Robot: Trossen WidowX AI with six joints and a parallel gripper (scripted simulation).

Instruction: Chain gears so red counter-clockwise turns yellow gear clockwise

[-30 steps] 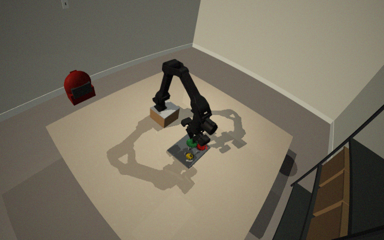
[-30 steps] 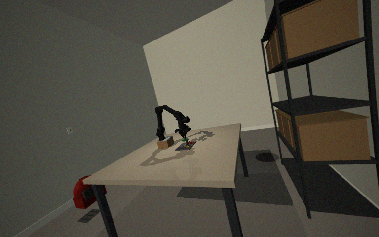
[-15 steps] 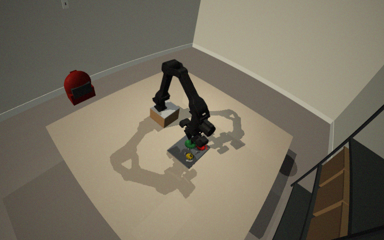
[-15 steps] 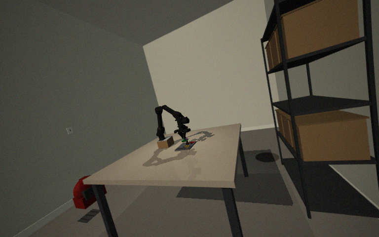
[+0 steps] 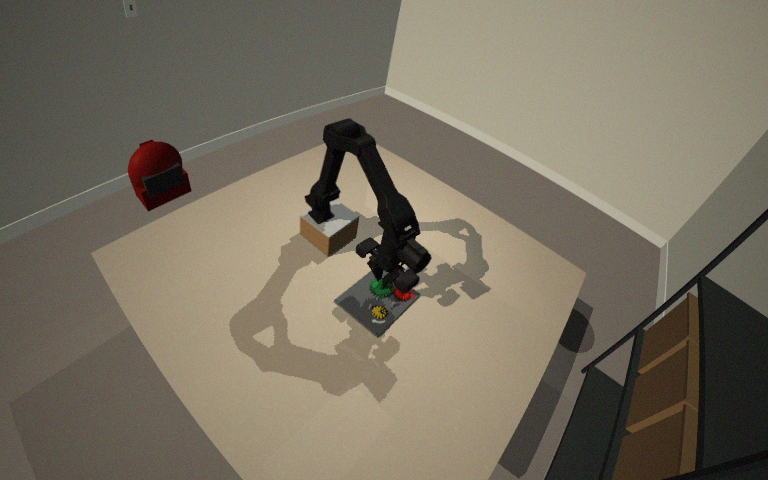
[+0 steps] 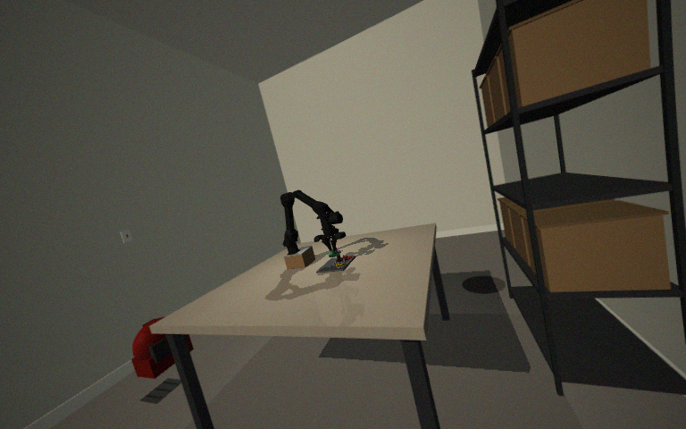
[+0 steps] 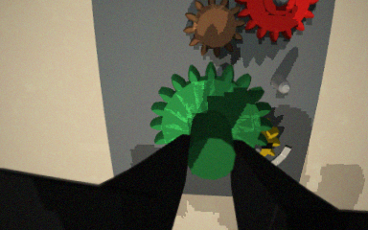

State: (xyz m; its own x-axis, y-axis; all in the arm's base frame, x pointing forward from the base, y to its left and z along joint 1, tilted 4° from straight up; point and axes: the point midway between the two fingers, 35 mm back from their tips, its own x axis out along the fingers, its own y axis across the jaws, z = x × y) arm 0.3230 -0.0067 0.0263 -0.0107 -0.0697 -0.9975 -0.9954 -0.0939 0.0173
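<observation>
Right now the brown gear is 60 mm below my gripper tip, 50 mm to the left of it and 10 mm behind it. Also, from my gripper tip: green gear 10 mm below; then yellow gear 70 mm below, 40 mm ahead, 30 mm to the right; then red arrow 100 mm to the left, 80 mm below, 40 mm ahead.
</observation>
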